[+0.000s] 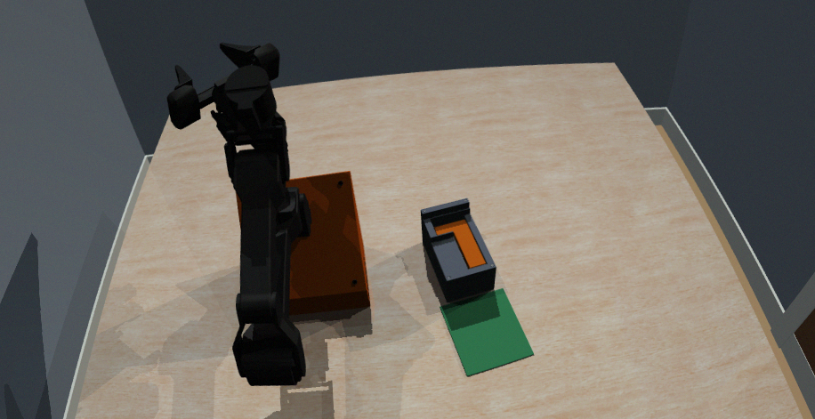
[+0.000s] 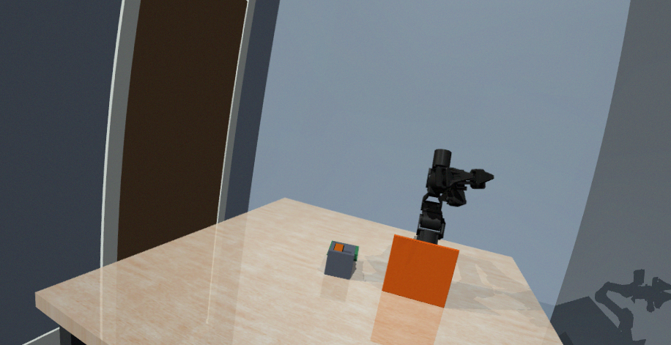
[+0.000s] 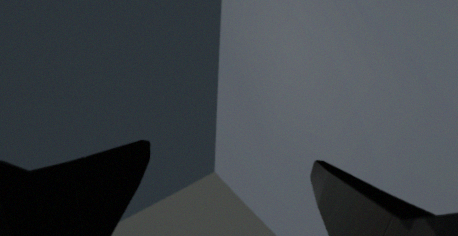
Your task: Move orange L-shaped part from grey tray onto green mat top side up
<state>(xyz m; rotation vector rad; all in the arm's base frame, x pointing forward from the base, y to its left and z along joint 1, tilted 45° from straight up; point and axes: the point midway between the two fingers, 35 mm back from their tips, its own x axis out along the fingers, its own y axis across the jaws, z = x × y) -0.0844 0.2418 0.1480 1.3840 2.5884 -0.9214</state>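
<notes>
Now: gripper tip 380 mm short of the orange L-shaped part, 110 mm to the left of it and 390 mm above it. Round my gripper tip: green mat: 410 mm ahead, 270 mm to the right, 460 mm below.
</notes>
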